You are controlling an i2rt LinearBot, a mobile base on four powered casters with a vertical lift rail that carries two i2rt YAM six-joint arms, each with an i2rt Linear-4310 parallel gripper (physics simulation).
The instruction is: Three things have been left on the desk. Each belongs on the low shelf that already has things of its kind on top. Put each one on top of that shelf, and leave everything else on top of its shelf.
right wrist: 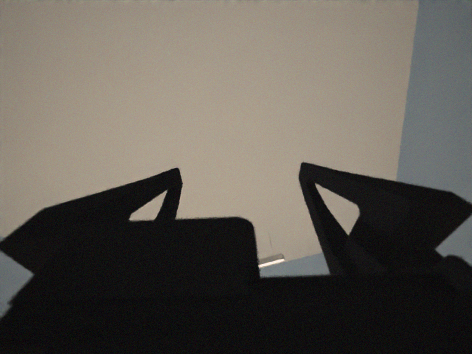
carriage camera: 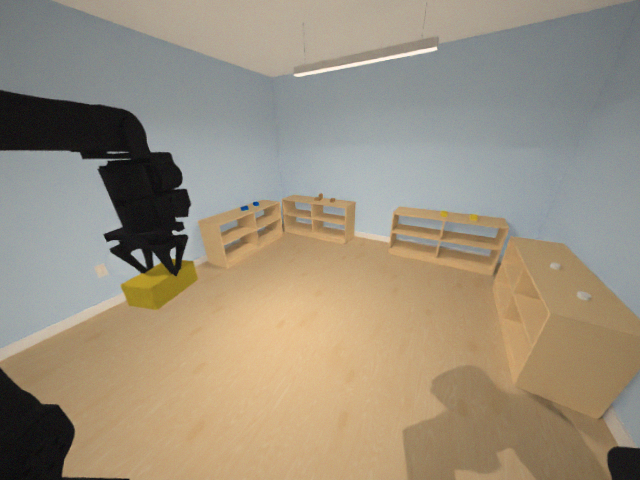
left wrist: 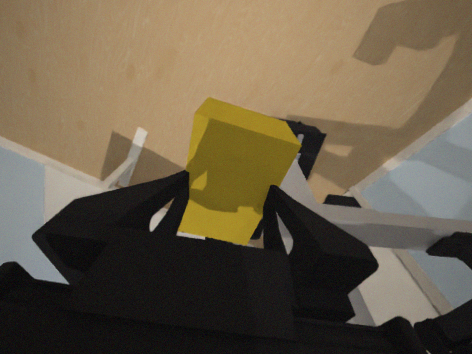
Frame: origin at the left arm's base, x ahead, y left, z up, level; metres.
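Seen in the pictures: left gripper, fingertip midpoint: (carriage camera: 163, 275) (left wrist: 229, 182); right gripper, fingertip midpoint: (right wrist: 239, 172); right arm's base, origin of the base link: (left wrist: 467, 247).
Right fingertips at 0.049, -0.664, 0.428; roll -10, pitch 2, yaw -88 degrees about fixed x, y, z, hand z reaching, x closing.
Observation:
Offsets run from my right fingertips to a thing's top centre, as dx, dy, dz. Level surfaces: height alone.
A yellow block @(+0.212, +0.657, -0.239) (carriage camera: 155, 291) (left wrist: 245, 160) hangs in the air, held between the fingers of my left gripper (carriage camera: 161, 272) (left wrist: 229, 182), which is shut on it. My right gripper (right wrist: 239, 172) is open and empty, with the ceiling behind its fingers. A low shelf @(dz -0.903) (carriage camera: 416, 212) at the back right has two yellow things (carriage camera: 444, 213) (carriage camera: 473, 217) on top. The low shelf (carriage camera: 212, 245) by the left wall bears two blue things (carriage camera: 244, 208) (carriage camera: 255, 203). The desk does not show in the carriage view.
A low shelf (carriage camera: 297, 199) at the back left bears brown things (carriage camera: 318, 196) (carriage camera: 332, 199). A low shelf (carriage camera: 578, 356) at the near right bears two whitish round things (carriage camera: 555, 265) @(+1.020, -1.169, -0.879) (carriage camera: 584, 295). A lamp (carriage camera: 367, 55) hangs from the ceiling. The robot's shadow falls on the floor @(dz -1.513) (carriage camera: 310, 330).

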